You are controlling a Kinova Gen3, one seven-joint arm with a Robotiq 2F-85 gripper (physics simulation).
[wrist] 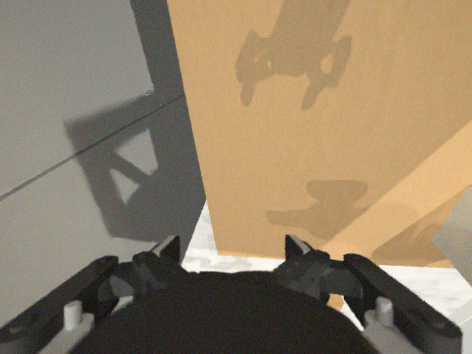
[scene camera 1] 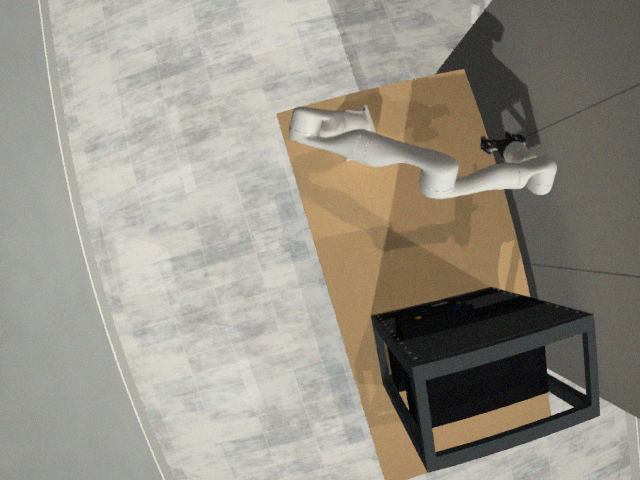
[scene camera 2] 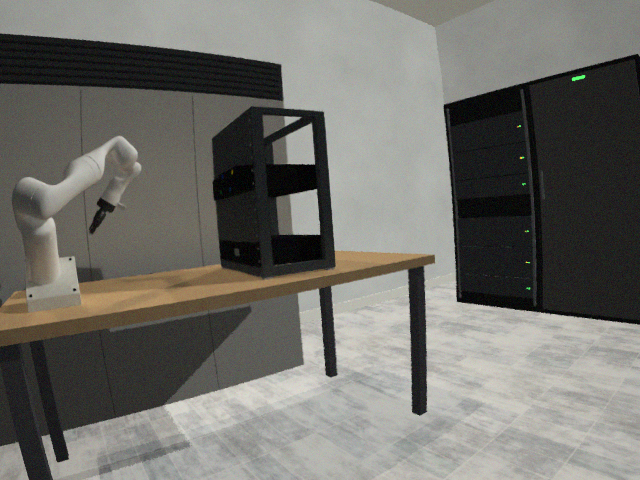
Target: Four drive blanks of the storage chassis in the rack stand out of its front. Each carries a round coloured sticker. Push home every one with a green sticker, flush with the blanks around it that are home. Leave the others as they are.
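The rack [scene camera 1: 422,413] [scene camera 2: 325,206] stands at the far end of the table from the arm. The storage chassis [scene camera 2: 291,179] sits in its upper half, front towards the arm. Small coloured stickers show on the dark front: a yellow sticker [scene camera 1: 418,317] [scene camera 2: 232,172], a green sticker [scene camera 1: 458,302] [scene camera 2: 220,192] and two blue ones. How far each blank stands out is too small and dark to tell. My gripper [scene camera 1: 483,144] [scene camera 2: 92,230] [wrist: 232,247] is open and empty, well away from the rack, above the table's long edge. The chassis does not show in the wrist view.
The wooden table [scene camera 1: 351,289] [scene camera 2: 382,258] [wrist: 260,150] carries the arm's base [scene camera 2: 54,294] and the rack. A grey panelled wall unit [scene camera 2: 144,180] stands behind the table. A dark cabinet [scene camera 2: 584,196] stands at the right. Another dark unit [scene camera 2: 250,253] sits low in the rack.
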